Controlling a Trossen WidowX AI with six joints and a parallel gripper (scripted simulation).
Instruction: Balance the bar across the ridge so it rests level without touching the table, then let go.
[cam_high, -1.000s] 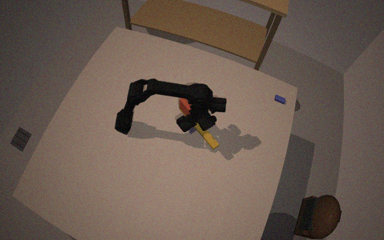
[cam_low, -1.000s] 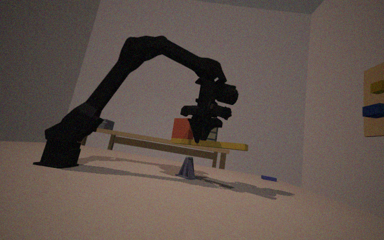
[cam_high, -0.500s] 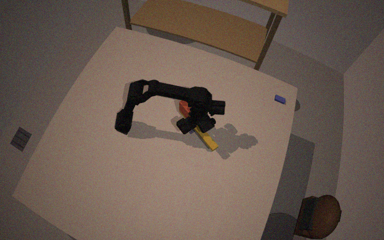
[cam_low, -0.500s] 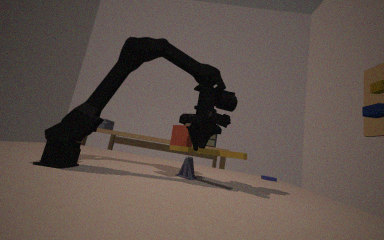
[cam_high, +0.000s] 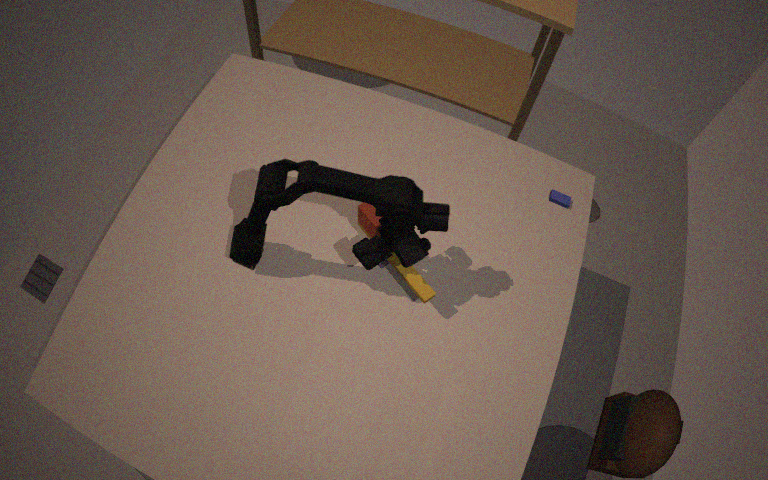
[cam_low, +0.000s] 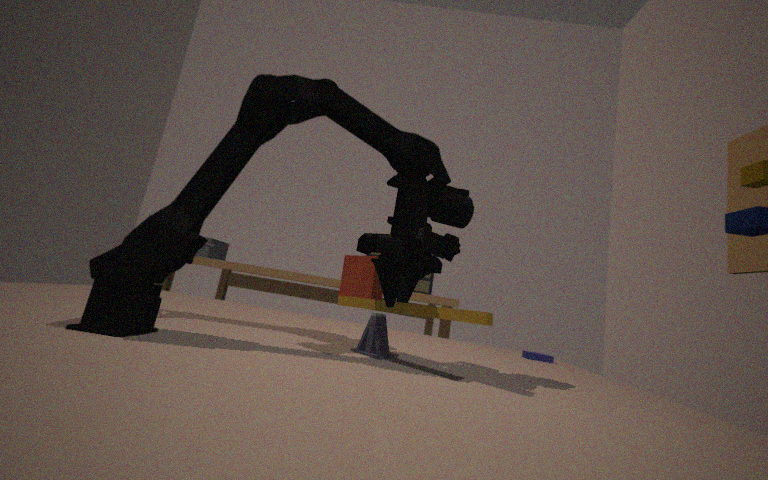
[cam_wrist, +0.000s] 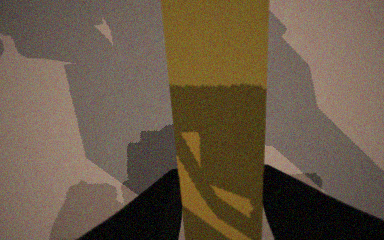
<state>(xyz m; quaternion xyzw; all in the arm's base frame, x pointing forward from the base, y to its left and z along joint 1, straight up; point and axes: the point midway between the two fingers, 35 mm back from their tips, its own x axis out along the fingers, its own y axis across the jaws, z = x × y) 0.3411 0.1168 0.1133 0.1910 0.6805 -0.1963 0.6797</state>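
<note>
My gripper tip is 3 cm past the small grey ridge, 2 cm to the right of it and 5 cm above it. The rest, counted from my gripper tip: small blue block 40 cm ahead, 38 cm to the left, 7 cm below.
</note>
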